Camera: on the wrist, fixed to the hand. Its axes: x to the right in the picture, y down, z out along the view.
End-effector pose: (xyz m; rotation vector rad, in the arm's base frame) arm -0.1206 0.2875 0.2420 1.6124 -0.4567 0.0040
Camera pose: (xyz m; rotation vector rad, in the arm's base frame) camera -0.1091 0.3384 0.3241 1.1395 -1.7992 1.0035
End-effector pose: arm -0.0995 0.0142 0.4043 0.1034 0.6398 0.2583
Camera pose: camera -0.1369 0.0914 0.3584 0.8274 0.2241 1.5836
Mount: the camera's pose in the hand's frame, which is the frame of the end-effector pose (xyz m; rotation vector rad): 0.0184 0.0740 -0.0604 0.2282 -0.2515 1.4962
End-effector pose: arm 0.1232 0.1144 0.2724 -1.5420 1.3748 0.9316
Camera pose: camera 0.0515 0.0487 0.2690 0.0406 2.2698 1.6066
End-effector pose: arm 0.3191 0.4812 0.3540 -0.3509 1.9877 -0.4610
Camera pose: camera 0.2534 0.5487 0.3296 1.1211 1.4226 0.3213
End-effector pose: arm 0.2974 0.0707 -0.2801 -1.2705 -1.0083 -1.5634
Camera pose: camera 0.3481 -0.0111 -0.2662 -1.4630 -0.1313 -0.1326
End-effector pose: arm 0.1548 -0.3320 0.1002 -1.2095 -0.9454 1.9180
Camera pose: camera 0.1927 -0.3412 0.0111 1.2552 -0.2469 -2.3065
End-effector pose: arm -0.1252 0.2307 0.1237 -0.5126 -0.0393 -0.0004
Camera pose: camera -0.1038 0.2657 0.0355 -0.2118 0.1050 1.5147
